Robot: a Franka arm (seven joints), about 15 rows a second.
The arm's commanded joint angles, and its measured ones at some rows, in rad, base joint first. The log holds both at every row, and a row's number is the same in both.
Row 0, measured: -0.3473 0.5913 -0.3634 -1.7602 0.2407 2.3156 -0.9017
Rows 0 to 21, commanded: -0.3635 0.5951 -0.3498 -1.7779 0.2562 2.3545 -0.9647; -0.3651 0.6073 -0.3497 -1.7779 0.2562 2.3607 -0.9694; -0.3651 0.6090 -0.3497 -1.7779 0.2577 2.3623 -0.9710; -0.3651 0.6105 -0.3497 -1.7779 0.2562 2.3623 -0.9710; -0.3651 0.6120 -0.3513 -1.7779 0.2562 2.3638 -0.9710; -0.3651 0.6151 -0.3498 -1.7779 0.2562 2.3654 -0.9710; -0.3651 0.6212 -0.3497 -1.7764 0.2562 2.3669 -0.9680; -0.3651 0.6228 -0.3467 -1.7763 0.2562 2.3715 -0.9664; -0.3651 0.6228 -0.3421 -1.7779 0.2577 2.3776 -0.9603; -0.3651 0.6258 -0.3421 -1.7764 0.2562 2.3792 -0.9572; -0.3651 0.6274 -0.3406 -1.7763 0.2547 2.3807 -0.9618; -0.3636 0.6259 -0.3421 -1.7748 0.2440 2.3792 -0.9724; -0.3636 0.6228 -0.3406 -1.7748 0.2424 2.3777 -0.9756; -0.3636 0.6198 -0.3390 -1.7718 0.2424 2.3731 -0.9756; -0.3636 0.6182 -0.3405 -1.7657 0.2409 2.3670 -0.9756; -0.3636 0.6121 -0.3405 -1.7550 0.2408 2.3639 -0.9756; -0.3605 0.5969 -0.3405 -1.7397 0.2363 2.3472 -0.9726; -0.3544 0.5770 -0.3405 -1.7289 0.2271 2.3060 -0.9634; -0.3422 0.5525 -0.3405 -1.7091 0.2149 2.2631 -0.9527; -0.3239 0.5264 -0.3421 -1.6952 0.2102 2.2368 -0.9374; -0.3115 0.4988 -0.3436 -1.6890 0.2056 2.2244 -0.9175; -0.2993 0.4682 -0.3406 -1.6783 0.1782 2.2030 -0.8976
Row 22, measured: -0.3294 0.5721 -0.3477 -1.6908 0.2288 2.2809 -0.9487
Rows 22 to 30, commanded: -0.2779 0.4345 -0.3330 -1.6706 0.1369 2.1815 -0.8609; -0.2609 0.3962 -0.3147 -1.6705 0.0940 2.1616 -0.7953; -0.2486 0.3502 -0.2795 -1.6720 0.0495 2.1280 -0.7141; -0.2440 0.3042 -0.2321 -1.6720 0.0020 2.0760 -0.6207; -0.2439 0.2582 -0.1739 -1.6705 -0.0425 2.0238 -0.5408; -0.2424 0.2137 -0.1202 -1.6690 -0.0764 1.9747 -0.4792; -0.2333 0.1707 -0.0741 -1.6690 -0.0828 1.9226 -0.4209; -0.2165 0.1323 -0.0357 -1.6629 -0.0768 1.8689 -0.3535; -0.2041 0.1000 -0.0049 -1.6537 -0.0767 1.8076 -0.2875
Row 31, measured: -0.2262 0.2173 -0.0924 -1.6386 -0.0536 1.9423 -0.4553
